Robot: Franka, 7 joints.
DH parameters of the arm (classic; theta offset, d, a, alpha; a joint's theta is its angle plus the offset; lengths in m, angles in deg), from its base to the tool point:
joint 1: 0 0.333 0 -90
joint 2: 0 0 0 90
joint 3: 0 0.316 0.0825 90
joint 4: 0 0 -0.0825 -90
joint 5: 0 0.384 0 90
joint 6: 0 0 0.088 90
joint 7: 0 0.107 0 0
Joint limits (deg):
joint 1: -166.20..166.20
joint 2: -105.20..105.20
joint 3: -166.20..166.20
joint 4: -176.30..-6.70
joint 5: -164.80..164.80
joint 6: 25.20..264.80
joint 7: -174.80..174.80
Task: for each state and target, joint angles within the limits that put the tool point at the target. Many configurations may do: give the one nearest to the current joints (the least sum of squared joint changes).
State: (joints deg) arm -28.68 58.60 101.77 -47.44 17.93 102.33 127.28
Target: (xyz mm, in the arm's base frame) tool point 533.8 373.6 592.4
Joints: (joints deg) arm -20.14 63.42 94.08 -71.36 14.92 91.09 127.28
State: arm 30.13 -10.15 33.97 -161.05 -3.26 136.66 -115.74
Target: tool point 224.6 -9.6 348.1
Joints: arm -3.65 -52.78 11.02 -172.12 -15.37 100.47 -115.74
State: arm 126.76 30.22 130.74 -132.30 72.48 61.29 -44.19
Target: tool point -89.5 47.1 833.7
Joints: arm 116.76 75.28 155.95 -114.72 77.83 47.56 -44.19
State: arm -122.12 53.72 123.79 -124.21 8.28 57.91 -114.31
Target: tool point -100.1 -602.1 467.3
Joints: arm -157.77 75.55 95.10 -80.50 1.67 73.48 -114.31
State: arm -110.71 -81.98 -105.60 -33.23 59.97 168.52 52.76
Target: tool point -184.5 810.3 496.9
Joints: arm -97.79 -70.83 -99.97 -37.55 59.50 164.53 52.76
